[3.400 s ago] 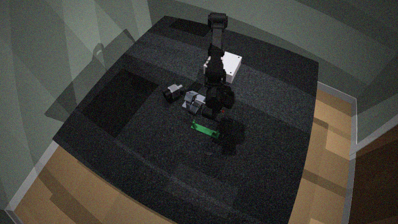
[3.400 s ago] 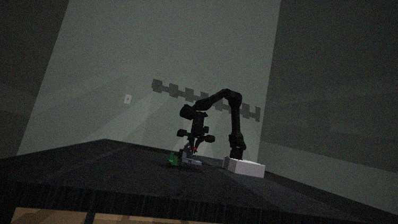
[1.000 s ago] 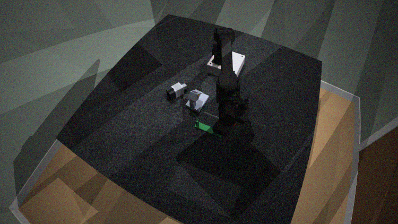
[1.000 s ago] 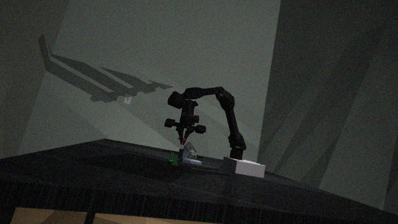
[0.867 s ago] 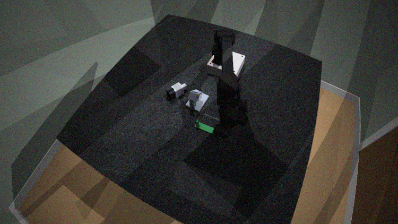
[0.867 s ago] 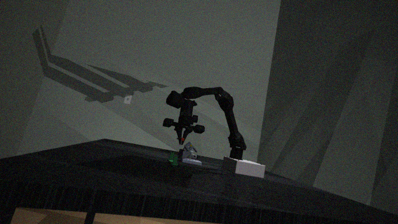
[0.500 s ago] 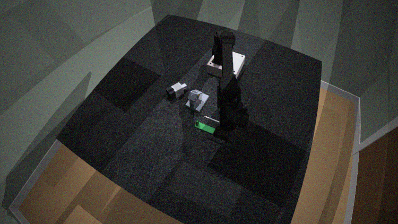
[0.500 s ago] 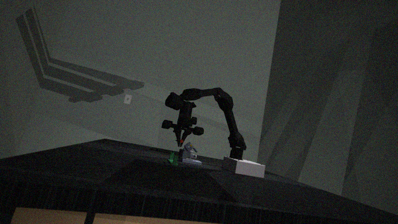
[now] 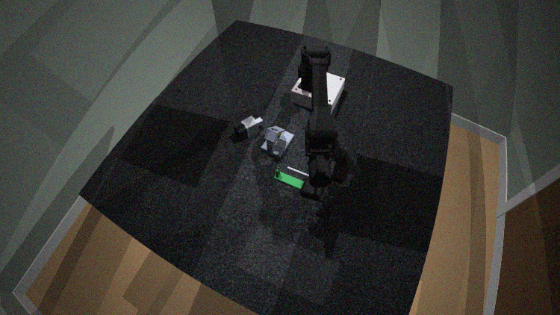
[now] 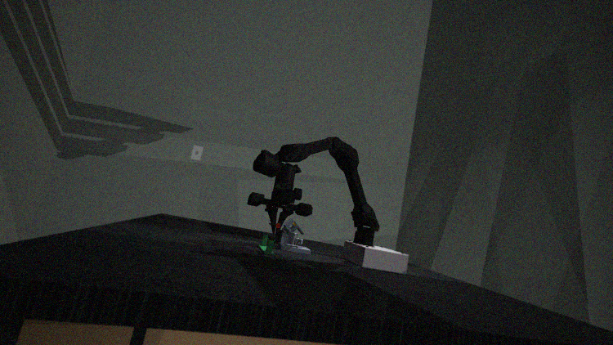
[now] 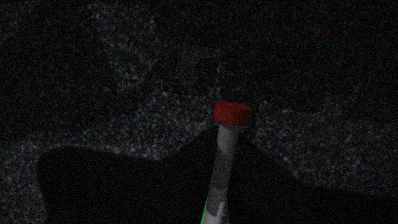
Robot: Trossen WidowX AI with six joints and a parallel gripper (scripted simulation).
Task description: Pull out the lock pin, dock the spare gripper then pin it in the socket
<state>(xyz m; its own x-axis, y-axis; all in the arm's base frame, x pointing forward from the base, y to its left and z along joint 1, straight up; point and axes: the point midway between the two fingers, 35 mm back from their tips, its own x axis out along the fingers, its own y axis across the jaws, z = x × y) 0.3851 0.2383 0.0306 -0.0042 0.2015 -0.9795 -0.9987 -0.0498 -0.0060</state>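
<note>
Now: the green pad 100 mm to the right of my gripper tip and 40 mm below it. The rest, counted from my gripper tip: socket: 90 mm behind, 230 mm to the right, 10 mm below; then spare gripper: 110 mm behind, 360 mm to the right, 30 mm below.
</note>
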